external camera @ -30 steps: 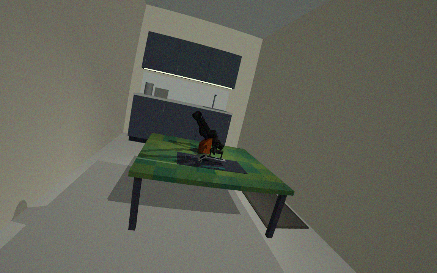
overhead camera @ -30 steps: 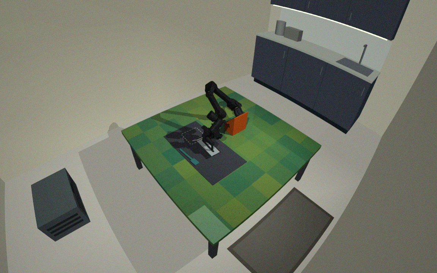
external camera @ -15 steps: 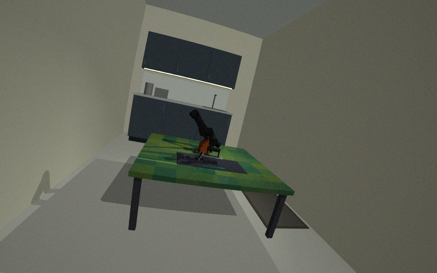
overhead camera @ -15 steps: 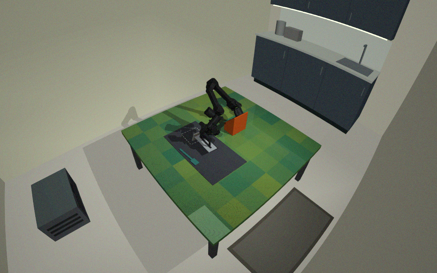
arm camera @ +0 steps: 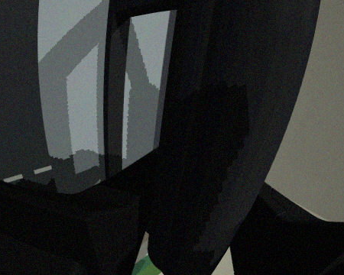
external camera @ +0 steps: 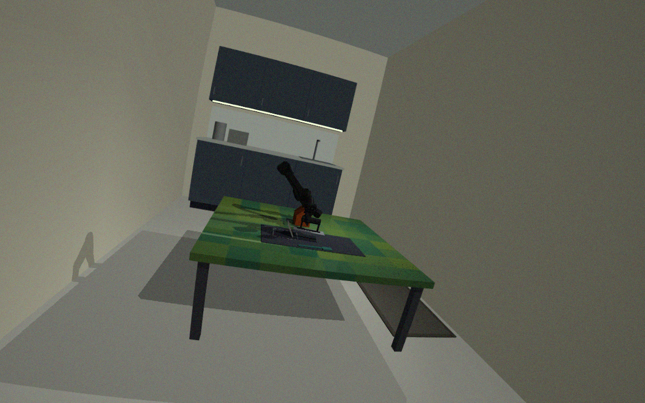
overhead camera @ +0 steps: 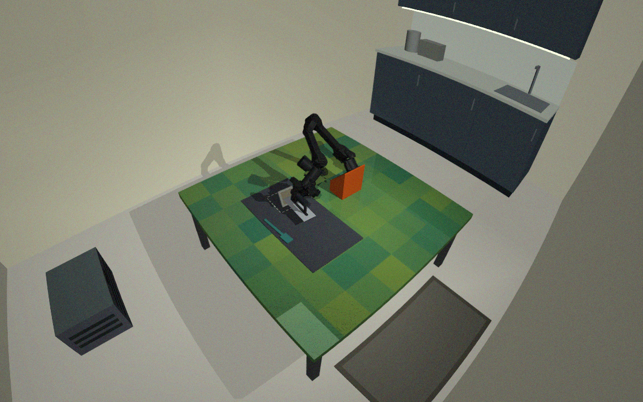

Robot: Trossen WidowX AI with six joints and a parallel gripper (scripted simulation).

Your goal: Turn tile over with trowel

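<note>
The dark mat is 12 cm below my gripper tip and 4 cm to the left of it. Also, from my gripper tip: teal spatula-like tool (13 cm ahead, 10 cm below, 8 cm to the left); then small trowel (2 cm behind, 1 cm below); then tile (10 cm to the right, 6 cm below, 2 cm behind).
</note>
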